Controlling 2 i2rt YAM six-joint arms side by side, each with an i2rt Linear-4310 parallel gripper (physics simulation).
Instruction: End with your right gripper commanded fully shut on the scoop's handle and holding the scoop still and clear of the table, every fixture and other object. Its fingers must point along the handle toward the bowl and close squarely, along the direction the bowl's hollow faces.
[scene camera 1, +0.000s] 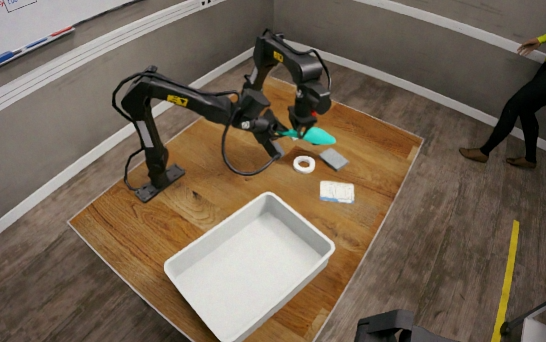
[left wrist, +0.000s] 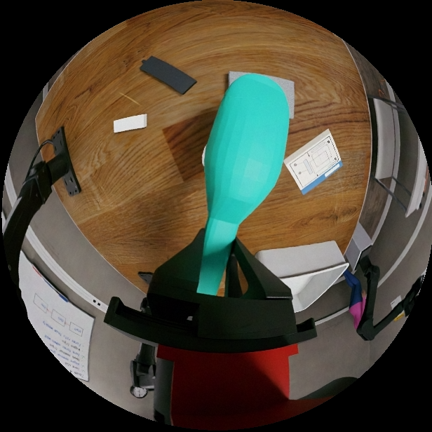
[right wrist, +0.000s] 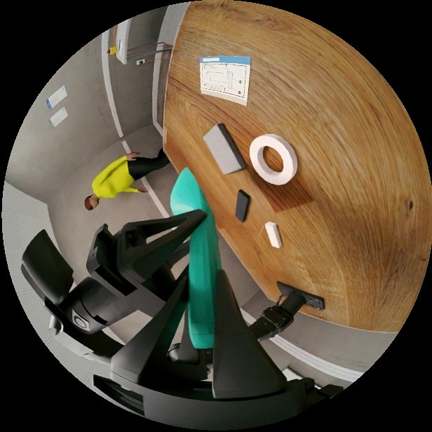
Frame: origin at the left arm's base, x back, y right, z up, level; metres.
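Where they show: left gripper, fingertip midpoint: (scene camera 1: 298, 136); right gripper, fingertip midpoint: (scene camera 1: 286, 132); right arm's base, origin of the base link: (scene camera 1: 160, 183).
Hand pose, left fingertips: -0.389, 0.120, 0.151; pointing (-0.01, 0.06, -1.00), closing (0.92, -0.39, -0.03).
Note:
Each offset is from my left fingertips to the top centre of the thing, as dx, dy, dz.
The turquoise scoop (scene camera 1: 320, 136) (left wrist: 247, 140) (right wrist: 186, 192) is held in the air above the table, its bowl toward the right in the scene view. The left wrist view shows the bowl's rounded outside. My left gripper (scene camera 1: 301, 134) (left wrist: 217, 236) comes down from above and is shut on the scoop near where the handle meets the bowl. My right gripper (scene camera 1: 280, 134) (right wrist: 206, 277) is shut on the rear part of the handle, its fingers one on each side, pointing along it toward the bowl. The hollow and the exact finger contacts are hidden.
Below lie a white tape ring {-0.017, -0.026, -0.136} (scene camera 1: 296, 165) (right wrist: 290, 155), a grey block {-0.078, -0.132, -0.136} (scene camera 1: 333, 159) (right wrist: 225, 150), a printed card {-0.187, -0.016, -0.149} (scene camera 1: 337, 191) (left wrist: 314, 161), a dark block (left wrist: 168, 75) (right wrist: 242, 205) and a small white block (left wrist: 130, 123) (right wrist: 273, 234). A white tray {-0.203, +0.415, -0.053} (scene camera 1: 250, 255) stands at the front.

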